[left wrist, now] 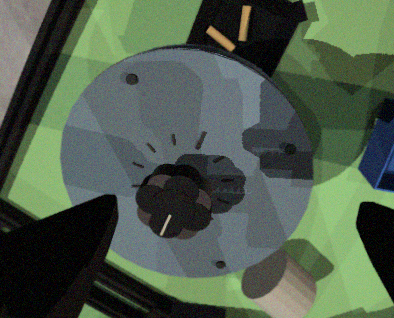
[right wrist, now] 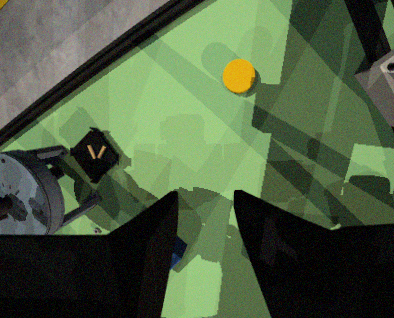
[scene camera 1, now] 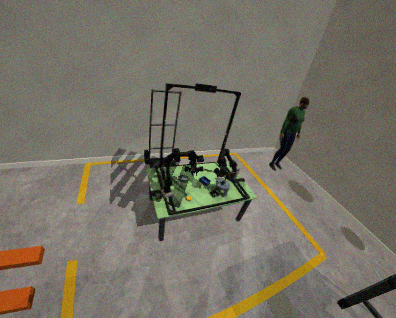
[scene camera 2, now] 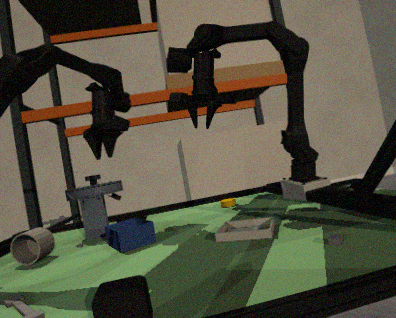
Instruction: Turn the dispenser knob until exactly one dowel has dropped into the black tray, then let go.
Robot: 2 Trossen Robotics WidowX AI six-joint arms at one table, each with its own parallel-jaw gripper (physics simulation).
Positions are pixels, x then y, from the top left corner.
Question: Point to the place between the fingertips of the left gripper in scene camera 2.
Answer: At 104,158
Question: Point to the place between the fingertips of the left gripper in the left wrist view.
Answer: At 237,210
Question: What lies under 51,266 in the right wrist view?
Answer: The right gripper.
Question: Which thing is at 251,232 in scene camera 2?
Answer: A shallow tray.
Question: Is the left gripper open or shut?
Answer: Open.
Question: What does the blue bin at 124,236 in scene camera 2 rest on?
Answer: The table.
